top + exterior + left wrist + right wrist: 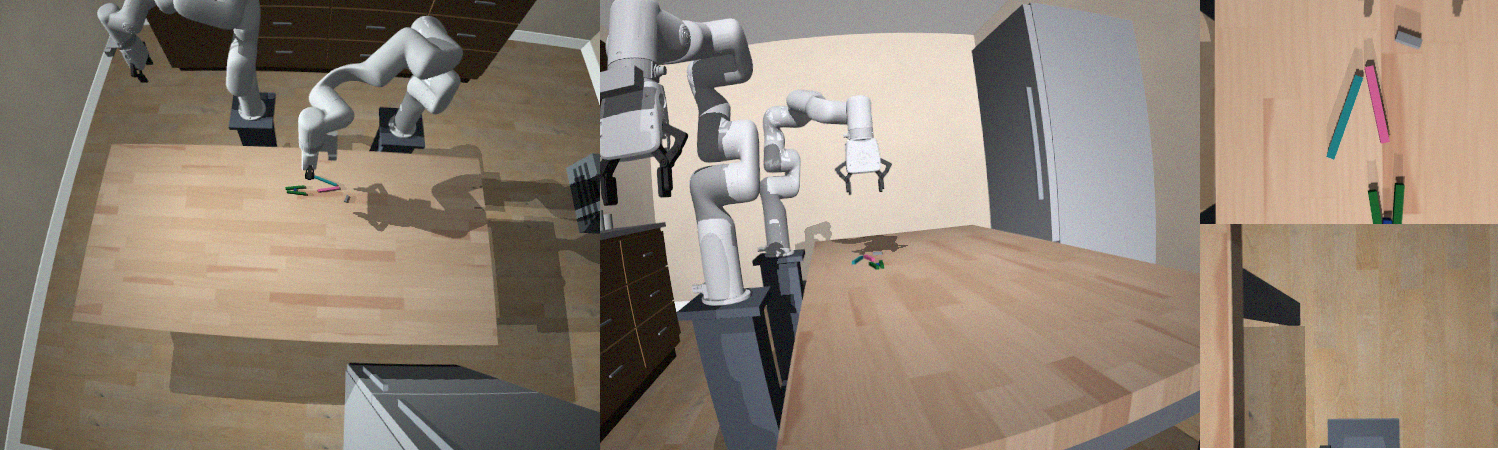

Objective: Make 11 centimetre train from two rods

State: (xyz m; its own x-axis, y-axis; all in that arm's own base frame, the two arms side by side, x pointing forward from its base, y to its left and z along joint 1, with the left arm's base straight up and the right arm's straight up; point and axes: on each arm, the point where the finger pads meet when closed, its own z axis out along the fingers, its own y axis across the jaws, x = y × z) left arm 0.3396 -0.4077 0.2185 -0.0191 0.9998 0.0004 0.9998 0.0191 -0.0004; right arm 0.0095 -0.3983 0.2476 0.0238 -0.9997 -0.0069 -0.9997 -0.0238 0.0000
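Note:
The pink rod lies 10 mm behind my left hand, 80 mm to the left of it and 210 mm below it. From my left hand the other things lie so: short grey rod: 20 mm ahead, 160 mm to the left, 210 mm below; small blue rod: 10 mm ahead, 60 mm to the right, 210 mm below; turquoise rod: 40 mm behind, 60 mm to the left, 210 mm below.

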